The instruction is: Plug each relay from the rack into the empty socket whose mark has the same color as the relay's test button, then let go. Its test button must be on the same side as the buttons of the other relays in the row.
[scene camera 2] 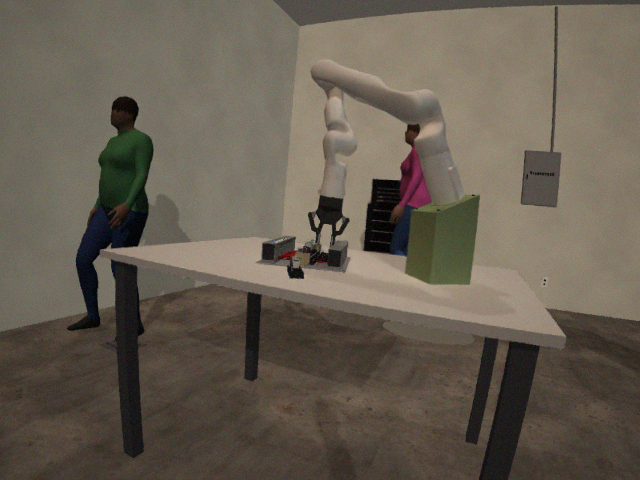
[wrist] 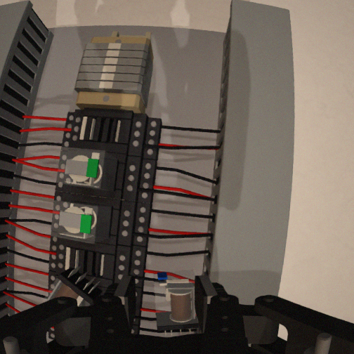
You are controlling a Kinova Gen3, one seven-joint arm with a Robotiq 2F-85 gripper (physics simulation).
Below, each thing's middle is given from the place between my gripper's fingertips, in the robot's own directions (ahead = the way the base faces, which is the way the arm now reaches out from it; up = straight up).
Scene:
The grey base plate [wrist: 185, 84] is 70 mm ahead of my hand, 10 mm to the right of it and 60 mm below it.

